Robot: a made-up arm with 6 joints. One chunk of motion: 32 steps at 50 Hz.
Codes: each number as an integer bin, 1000 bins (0 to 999) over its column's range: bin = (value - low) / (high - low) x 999, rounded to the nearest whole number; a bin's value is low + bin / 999 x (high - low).
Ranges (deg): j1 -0.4..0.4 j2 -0.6..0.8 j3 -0.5..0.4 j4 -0.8..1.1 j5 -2.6..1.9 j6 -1..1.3
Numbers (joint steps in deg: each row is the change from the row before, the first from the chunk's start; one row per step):
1: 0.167 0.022 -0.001 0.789 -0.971 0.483
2: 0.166 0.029 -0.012 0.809 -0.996 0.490
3: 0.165 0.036 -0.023 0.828 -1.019 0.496
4: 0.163 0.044 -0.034 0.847 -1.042 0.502
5: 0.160 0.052 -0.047 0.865 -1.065 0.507
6: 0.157 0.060 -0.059 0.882 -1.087 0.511
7: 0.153 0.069 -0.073 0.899 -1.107 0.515
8: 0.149 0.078 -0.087 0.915 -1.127 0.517
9: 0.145 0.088 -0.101 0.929 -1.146 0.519
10: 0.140 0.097 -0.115 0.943 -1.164 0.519
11: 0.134 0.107 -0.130 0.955 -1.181 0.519
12: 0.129 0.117 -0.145 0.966 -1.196 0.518
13: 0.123 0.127 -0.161 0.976 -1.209 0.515
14: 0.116 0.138 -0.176 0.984 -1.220 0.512
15: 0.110 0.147 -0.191 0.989 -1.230 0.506
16: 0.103 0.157 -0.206 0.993 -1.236 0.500
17: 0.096 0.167 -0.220 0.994 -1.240 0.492
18: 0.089 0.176 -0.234 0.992 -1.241 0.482
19: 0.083 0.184 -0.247 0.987 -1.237 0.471
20: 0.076 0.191 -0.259 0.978 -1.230 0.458
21: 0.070 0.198 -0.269 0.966 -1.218 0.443
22: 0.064 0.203 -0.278 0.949 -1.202 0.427
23: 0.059 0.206 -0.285 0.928 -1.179 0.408
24: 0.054 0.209 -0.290 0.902 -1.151 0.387
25: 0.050 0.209 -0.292 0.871 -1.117 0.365
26: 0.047 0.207 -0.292 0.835 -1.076 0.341
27: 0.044 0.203 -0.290 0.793 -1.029 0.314
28: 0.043 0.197 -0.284 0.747 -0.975 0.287
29: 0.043 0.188 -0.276 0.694 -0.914 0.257
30: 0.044 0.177 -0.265 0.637 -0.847 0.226
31: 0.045 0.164 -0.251 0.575 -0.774 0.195
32: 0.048 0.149 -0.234 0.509 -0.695 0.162
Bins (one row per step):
1: 708 444 554 835 362 644
2: 707 449 542 846 356 647
3: 706 454 529 856 351 650
4: 703 460 517 866 346 652
5: 699 465 503 875 341 655
6: 696 471 490 884 336 656
7: 691 477 474 893 331 658
8: 686 484 458 902 327 659
9: 681 491 443 909 323 660
10: 674 497 427 916 319 660
11: 667 504 411 923 315 660
12: 661 512 394 929 312 659
13: 653 519 376 934 309 658
14: 644 527 360 938 306 657
15: 637 533 343 941 304 654
16: 628 540 326 943 303 652
17: 619 547 311 943 302 648
18: 611 554 295 942 302 644
19: 603 559 281 940 303 639
20: 594 564 268 935 304 633
21: 587 569 256 929 307 627
22: 579 573 246 920 310 620
23: 573 575 239 909 315 612
24: 567 577 233 895 322 602
25: 562 577 231 879 329 593
26: 558 576 231 860 338 582
27: 554 573 233 838 349 571
28: 553 569 240 813 361 559
29: 553 562 249 786 374 546
30: 554 554 261 756 389 533
31: 556 545 276 723 405 519
32: 559 534 295 688 423 505

